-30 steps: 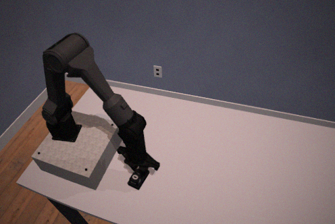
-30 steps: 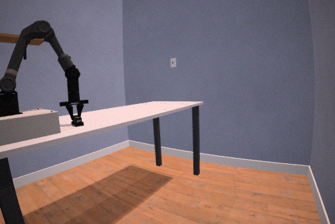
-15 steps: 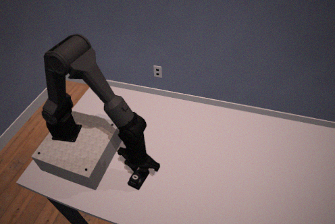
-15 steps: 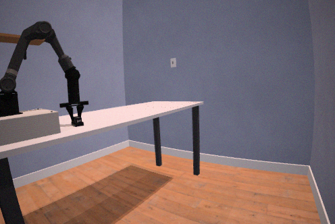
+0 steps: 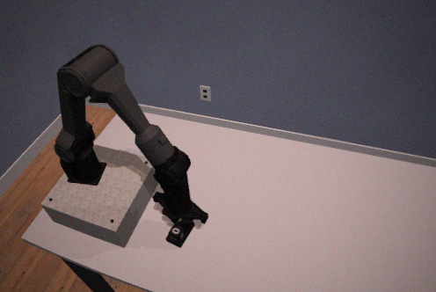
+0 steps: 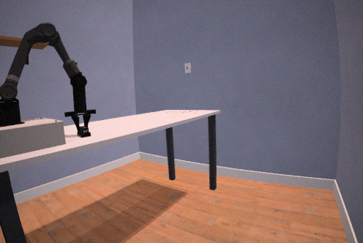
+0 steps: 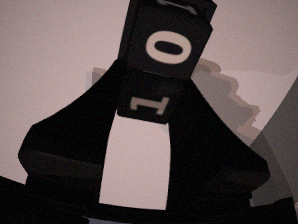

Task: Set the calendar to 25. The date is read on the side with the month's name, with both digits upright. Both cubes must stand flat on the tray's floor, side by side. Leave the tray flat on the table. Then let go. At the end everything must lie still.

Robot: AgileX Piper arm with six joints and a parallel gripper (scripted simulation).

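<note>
My gripper is now right at the cube.
</note>
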